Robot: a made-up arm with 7 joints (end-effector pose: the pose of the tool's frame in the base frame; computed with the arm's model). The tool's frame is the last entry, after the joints.
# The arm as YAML. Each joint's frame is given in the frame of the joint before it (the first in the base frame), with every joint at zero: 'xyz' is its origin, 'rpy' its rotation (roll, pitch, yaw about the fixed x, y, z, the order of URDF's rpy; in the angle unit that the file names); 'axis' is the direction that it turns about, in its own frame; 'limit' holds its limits. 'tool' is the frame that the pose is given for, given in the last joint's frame.
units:
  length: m
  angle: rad
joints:
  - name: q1
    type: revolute
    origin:
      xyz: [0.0, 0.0, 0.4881]
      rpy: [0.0, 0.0, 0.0]
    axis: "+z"
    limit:
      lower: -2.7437
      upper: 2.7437
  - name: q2
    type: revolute
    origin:
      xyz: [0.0, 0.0, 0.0]
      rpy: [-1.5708, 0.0, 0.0]
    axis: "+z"
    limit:
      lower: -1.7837
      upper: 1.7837
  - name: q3
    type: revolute
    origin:
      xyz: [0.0, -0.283, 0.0]
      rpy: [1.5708, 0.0, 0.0]
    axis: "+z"
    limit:
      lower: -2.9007
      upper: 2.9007
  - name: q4
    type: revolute
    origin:
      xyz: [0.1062, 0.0, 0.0]
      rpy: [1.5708, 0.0, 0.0]
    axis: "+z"
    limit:
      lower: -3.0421
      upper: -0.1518
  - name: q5
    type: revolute
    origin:
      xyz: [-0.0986, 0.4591, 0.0]
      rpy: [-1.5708, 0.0, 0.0]
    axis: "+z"
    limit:
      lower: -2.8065
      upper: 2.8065
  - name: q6
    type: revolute
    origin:
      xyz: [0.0, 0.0, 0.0]
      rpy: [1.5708, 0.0, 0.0]
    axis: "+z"
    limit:
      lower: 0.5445
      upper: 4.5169
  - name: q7
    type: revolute
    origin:
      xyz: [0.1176, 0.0, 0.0]
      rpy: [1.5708, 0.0, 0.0]
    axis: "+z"
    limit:
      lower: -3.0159
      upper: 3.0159
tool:
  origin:
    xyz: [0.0, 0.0, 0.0]
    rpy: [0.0, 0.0, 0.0]
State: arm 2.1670 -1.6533 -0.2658 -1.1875 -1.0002 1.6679 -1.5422
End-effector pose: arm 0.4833 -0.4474 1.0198 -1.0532 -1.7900 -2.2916
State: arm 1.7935 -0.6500 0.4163 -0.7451 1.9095 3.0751 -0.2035
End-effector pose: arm -0.0305 -0.1011 1.2556 -0.0484 -0.3334 0.6799
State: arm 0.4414 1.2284 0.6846 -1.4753 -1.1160 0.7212 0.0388
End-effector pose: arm 0.3546 0.5435 0.1098 1.2134 1.0850 -1.1050
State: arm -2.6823 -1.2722 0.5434 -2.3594 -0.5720 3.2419 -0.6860
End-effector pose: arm 0.1242 -0.3228 0.9467 1.1733 -0.1914 -0.7914
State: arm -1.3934 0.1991 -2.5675 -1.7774 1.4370 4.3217 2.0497
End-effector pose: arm -0.2764 0.3050 0.8783 -0.5747 1.3629 1.2405
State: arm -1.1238 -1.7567 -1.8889 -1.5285 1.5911 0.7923 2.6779
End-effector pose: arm -0.7378 0.0637 0.2921 -0.3598 0.3305 -0.1061
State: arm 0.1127 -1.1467 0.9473 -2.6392 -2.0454 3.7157 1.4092
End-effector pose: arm 0.0498 0.3378 0.5903 1.2800 2.2298 1.1852
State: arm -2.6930 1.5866 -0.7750 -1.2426 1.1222 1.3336 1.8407
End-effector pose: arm -0.6696 0.1403 0.0183 2.1464 0.7372 0.8245
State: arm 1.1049 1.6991 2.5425 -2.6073 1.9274 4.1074 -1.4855
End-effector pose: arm -0.2063 0.1512 0.7430 -0.8673 -1.8402 1.0282
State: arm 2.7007 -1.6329 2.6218 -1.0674 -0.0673 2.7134 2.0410
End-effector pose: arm 0.5236 -0.4884 0.0490 1.0013 -2.5157 0.5420
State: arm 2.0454 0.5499 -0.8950 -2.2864 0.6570 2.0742 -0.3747
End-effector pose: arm 0.3057 0.5188 0.3173 2.5780 1.4417 -0.6359
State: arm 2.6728 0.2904 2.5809 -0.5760 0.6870 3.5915 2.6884
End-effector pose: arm -0.1554 -0.0906 1.2139 0.3508 -0.2749 -0.8122
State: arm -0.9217 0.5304 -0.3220 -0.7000 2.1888 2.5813 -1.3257
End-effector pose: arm 0.2415 -0.6608 0.9149 1.3265 -0.7049 2.6384
